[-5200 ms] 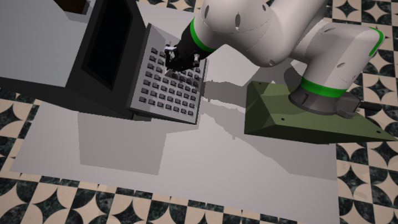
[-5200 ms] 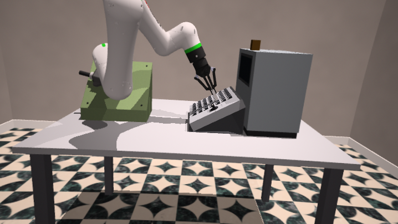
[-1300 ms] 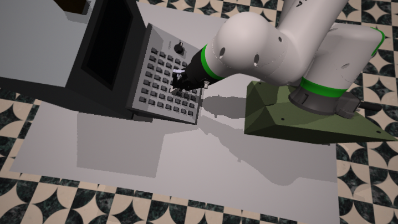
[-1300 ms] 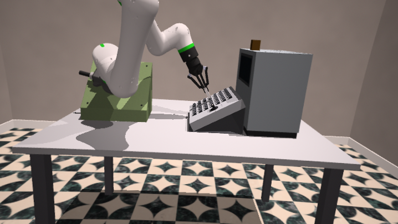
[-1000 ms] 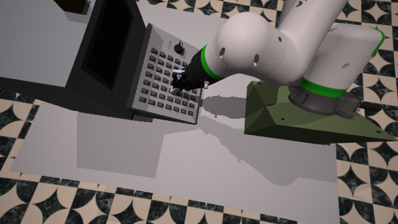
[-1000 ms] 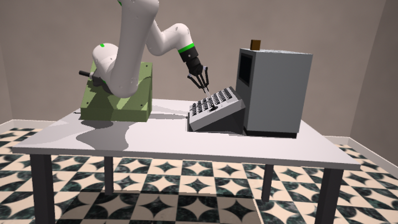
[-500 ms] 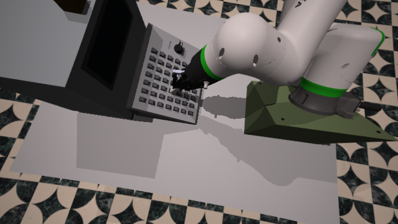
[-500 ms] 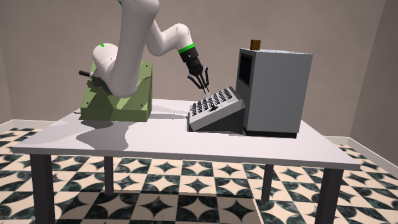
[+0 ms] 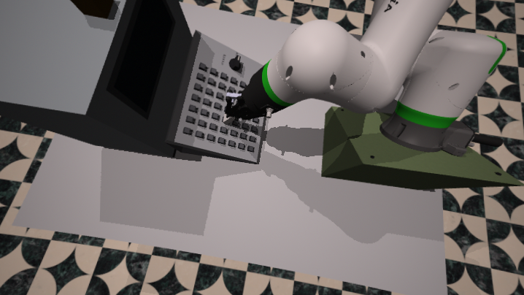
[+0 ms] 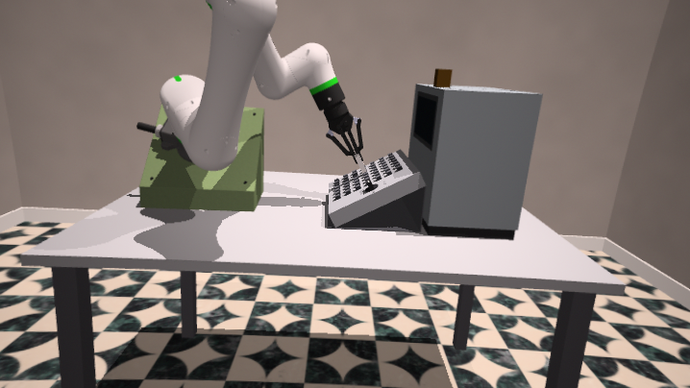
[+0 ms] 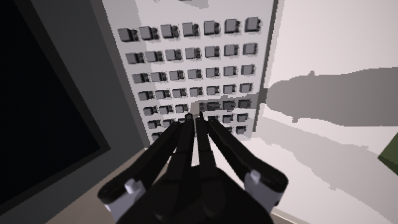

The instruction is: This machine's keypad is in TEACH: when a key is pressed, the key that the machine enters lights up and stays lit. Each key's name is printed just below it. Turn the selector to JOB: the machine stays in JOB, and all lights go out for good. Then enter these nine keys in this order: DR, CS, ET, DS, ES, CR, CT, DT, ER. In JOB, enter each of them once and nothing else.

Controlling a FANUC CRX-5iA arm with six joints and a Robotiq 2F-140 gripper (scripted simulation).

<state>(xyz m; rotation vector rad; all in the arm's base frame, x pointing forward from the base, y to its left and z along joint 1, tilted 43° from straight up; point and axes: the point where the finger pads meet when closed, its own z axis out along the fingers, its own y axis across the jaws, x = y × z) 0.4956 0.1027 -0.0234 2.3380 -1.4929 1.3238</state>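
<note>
The key is 1 cm behind my hand, 4 cm to the right of it and 5 cm below it. The rest, counted from my hand: black selector knob 5 cm ahead, 19 cm to the right, 2 cm below; grey keypad 6 cm ahead, 7 cm to the right, 7 cm below.
</note>
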